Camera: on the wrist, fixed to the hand. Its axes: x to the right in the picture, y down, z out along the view.
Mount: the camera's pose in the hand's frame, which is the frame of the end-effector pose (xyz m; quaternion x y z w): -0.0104 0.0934 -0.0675 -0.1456 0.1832 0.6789 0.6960
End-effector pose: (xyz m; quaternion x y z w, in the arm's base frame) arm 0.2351 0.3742 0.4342 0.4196 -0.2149 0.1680 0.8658
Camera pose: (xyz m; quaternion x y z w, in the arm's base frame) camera 0.1978 0.4822 0.4525 -0.0107 -0.3003 0.7502 0.5890
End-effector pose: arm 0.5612 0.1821 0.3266 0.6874 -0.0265 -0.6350 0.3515
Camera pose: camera 0.6577 0.1473 0.3801 0.5256 -0.3283 -0.0813 0.7807
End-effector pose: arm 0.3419 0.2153 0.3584 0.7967 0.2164 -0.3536 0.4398
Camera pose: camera 0.4215 0.2241 0.4419 0.7021 -0.2582 0.2299 0.6225
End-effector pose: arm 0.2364 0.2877 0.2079 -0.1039 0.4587 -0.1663 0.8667
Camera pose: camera 0.1930 0.3760 0.1471 0.1434 0.5728 0.5204 0.6169
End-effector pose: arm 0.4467 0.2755 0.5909 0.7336 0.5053 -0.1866 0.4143
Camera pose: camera 0.5162 0.3095 0.6769 0.8275 -0.0433 0.3594 0.4293
